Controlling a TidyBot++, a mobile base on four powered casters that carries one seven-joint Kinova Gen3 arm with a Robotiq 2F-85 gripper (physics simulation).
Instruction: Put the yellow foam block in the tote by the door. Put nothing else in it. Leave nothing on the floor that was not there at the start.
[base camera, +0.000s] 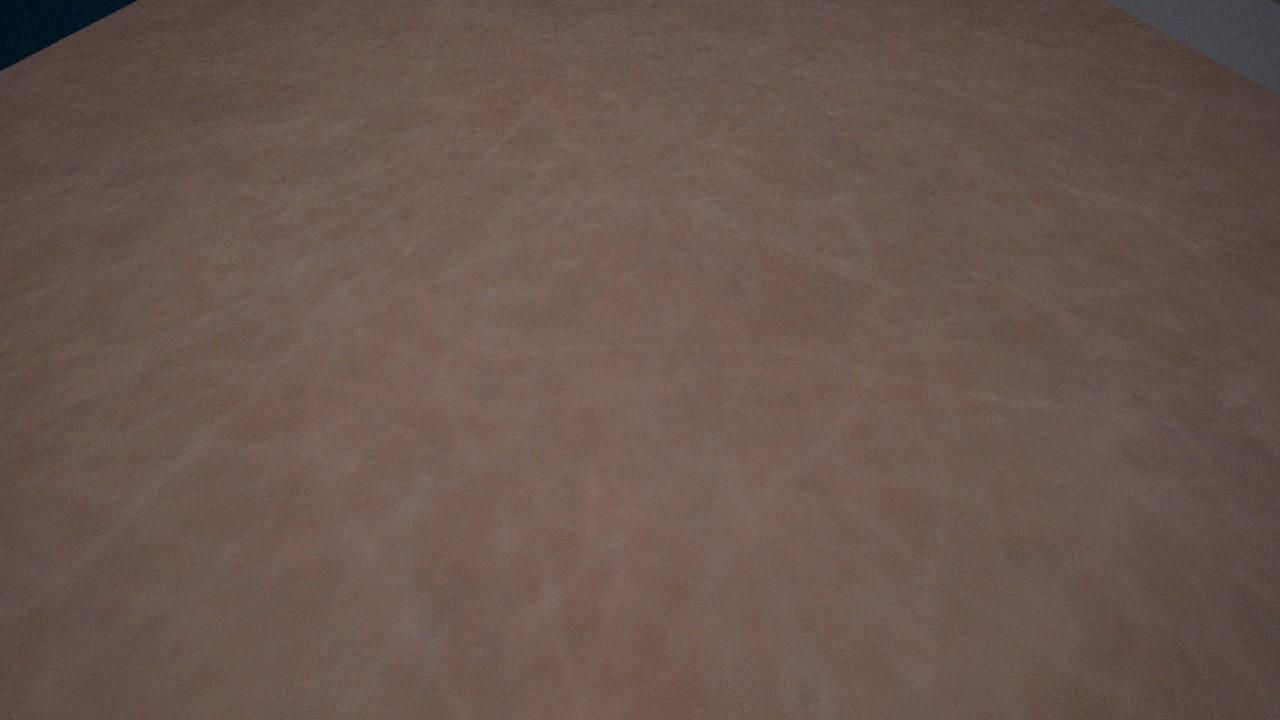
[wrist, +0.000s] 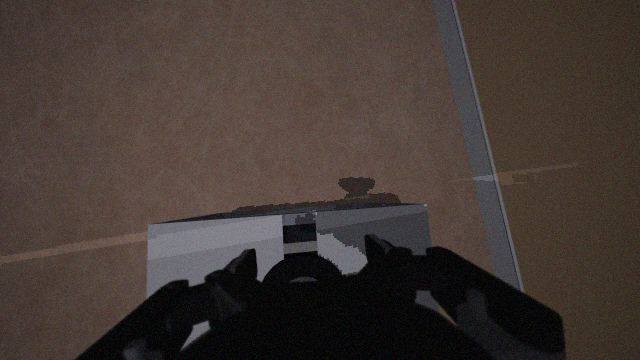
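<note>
My gripper is open in the wrist view, its two dark fingers standing wide apart above the robot's own light grey base. Nothing shows between the fingertips. The yellow foam block, the tote and the door do not show in the base camera view or the wrist view.
Brown floor spreads ahead. A grey baseboard under a yellow-brown wall runs along the right in the wrist view. In the base camera view a dark blue area is at the top left and a grey surface at the top right.
</note>
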